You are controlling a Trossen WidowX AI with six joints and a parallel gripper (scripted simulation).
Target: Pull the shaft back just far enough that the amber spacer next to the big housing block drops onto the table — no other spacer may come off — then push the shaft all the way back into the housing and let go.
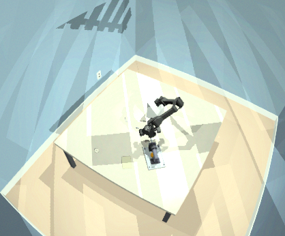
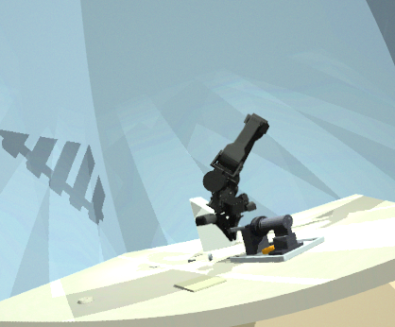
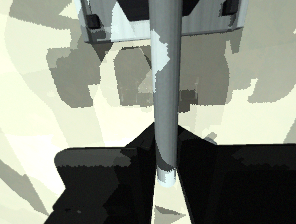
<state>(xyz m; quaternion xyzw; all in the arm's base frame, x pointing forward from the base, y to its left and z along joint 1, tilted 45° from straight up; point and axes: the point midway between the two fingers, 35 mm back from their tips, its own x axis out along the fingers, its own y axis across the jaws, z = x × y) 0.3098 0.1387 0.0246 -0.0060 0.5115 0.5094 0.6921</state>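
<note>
Right now the grey shaft is 50 mm to the left of my gripper tip, 50 mm ahead of it and 30 mm above it. Round my gripper tip: flat pale patch: 320 mm ahead, 40 mm below, 20 mm to the right; amber spacer: 130 mm to the left, 120 mm ahead, 30 mm below.
</note>
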